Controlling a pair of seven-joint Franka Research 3 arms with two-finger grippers.
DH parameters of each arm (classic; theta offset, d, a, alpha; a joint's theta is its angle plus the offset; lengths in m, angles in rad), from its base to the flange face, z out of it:
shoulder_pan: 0 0.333 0 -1.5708
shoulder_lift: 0 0 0 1.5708
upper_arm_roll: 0 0.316 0.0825 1.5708
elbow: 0 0 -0.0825 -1.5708
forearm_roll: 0 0.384 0 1.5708
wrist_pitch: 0 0 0.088 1.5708
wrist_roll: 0 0.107 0 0
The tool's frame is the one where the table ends.
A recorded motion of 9 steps. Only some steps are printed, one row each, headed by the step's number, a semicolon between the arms.
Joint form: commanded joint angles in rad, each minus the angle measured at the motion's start. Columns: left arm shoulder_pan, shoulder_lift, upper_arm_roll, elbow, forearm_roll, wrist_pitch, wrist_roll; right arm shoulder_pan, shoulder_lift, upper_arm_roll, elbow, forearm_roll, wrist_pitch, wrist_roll.
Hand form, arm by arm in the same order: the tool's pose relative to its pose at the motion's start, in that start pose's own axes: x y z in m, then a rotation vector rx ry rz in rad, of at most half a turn. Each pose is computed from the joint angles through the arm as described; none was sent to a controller.
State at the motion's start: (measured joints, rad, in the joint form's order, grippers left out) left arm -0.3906 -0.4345 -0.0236 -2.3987 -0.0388 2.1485 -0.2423; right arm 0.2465 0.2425 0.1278 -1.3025 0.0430 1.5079 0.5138
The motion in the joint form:
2: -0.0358 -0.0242 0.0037 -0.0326 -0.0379 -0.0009 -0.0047; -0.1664 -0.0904 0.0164 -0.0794 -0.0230 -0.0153 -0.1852
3: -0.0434 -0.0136 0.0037 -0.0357 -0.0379 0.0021 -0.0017; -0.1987 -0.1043 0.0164 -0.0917 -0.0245 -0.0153 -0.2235
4: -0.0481 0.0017 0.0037 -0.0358 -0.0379 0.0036 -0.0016; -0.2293 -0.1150 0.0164 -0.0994 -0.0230 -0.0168 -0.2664
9: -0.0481 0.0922 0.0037 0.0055 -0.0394 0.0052 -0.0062; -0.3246 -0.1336 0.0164 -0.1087 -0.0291 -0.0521 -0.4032
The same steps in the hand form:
2: -0.0139 0.0118 0.0041 -0.0346 -0.0197 0.0057; 0.0112 0.0929 -0.0215 -0.0223 0.0142 -0.0360
3: -0.0146 0.0148 0.0101 -0.0328 -0.0305 0.0156; 0.0133 0.1117 -0.0250 -0.0236 0.0175 -0.0422
4: -0.0141 0.0169 0.0168 -0.0297 -0.0443 0.0197; 0.0152 0.1291 -0.0285 -0.0219 0.0195 -0.0549
9: 0.0014 0.0214 0.0398 -0.0184 -0.0906 0.0125; 0.0193 0.1846 -0.0348 -0.0309 -0.0026 -0.0960

